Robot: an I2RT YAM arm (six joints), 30 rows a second.
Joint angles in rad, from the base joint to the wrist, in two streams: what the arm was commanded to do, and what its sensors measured. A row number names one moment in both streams.
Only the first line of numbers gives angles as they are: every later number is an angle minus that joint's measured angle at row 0.
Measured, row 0:
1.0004, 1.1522, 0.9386, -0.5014, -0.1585, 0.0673
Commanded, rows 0 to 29:
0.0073, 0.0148, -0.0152, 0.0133, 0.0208, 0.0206
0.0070, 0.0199, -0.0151, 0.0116, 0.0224, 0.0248
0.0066, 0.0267, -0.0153, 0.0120, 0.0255, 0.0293
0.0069, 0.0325, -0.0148, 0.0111, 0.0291, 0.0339
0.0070, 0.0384, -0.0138, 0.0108, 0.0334, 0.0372
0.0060, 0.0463, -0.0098, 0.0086, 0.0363, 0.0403
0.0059, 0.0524, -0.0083, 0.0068, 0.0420, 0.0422
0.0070, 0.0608, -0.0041, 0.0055, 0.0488, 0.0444
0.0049, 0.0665, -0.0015, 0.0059, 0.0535, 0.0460
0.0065, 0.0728, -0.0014, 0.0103, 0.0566, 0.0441
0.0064, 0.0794, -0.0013, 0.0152, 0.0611, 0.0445
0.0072, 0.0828, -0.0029, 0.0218, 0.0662, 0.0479
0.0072, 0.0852, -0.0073, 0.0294, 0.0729, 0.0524
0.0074, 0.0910, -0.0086, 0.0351, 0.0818, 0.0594
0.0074, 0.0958, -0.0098, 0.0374, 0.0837, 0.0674
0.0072, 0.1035, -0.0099, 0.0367, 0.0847, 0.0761
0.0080, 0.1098, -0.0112, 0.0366, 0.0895, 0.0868
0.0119, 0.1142, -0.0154, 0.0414, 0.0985, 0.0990
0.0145, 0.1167, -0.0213, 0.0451, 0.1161, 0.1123
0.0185, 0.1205, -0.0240, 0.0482, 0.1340, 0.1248
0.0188, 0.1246, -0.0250, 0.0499, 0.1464, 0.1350
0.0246, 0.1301, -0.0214, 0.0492, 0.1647, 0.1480
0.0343, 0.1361, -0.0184, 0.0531, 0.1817, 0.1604
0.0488, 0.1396, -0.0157, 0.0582, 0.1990, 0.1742
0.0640, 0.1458, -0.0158, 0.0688, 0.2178, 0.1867
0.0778, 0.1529, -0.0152, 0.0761, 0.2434, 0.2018
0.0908, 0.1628, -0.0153, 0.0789, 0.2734, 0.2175
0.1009, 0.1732, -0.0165, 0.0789, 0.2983, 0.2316
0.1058, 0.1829, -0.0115, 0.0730, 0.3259, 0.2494
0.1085, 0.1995, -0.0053, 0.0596, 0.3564, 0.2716
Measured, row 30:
0.0923, 0.1740, -0.0126, 0.0556, 0.2422, 0.1957
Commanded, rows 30 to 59:
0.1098, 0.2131, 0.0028, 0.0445, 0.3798, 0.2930
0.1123, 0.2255, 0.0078, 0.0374, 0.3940, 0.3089
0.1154, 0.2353, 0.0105, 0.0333, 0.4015, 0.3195
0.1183, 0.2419, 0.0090, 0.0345, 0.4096, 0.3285
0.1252, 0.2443, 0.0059, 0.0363, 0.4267, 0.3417
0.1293, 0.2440, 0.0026, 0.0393, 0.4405, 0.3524
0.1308, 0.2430, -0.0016, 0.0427, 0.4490, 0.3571
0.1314, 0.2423, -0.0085, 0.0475, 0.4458, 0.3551
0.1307, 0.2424, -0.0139, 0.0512, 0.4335, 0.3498
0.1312, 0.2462, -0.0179, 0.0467, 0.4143, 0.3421
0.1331, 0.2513, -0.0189, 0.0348, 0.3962, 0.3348
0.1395, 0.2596, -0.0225, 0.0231, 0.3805, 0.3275
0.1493, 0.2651, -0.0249, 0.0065, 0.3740, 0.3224
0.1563, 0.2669, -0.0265, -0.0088, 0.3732, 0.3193
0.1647, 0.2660, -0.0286, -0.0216, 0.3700, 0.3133
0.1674, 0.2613, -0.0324, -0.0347, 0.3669, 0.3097
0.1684, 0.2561, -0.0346, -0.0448, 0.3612, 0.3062
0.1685, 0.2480, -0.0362, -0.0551, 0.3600, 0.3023
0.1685, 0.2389, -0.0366, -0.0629, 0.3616, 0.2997
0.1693, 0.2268, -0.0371, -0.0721, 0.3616, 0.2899
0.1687, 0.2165, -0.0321, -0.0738, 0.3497, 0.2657
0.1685, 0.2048, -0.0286, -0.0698, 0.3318, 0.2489
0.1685, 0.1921, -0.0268, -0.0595, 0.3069, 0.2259
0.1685, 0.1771, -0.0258, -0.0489, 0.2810, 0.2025
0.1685, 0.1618, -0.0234, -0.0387, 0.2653, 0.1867
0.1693, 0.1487, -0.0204, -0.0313, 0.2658, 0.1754
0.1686, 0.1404, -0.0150, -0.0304, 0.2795, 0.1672
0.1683, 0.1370, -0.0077, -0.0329, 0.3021, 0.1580
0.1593, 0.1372, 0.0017, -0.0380, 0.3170, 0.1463
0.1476, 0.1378, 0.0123, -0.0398, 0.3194, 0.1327
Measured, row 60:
0.1625, 0.1488, -0.0217, -0.0462, 0.3067, 0.1934
